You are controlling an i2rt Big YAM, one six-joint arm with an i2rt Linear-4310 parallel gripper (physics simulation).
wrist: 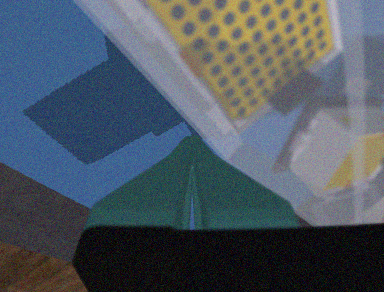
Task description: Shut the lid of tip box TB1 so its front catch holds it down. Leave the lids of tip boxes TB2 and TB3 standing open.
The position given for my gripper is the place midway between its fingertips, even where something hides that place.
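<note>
My gripper (191, 146). Blue mat (87, 121).
</note>
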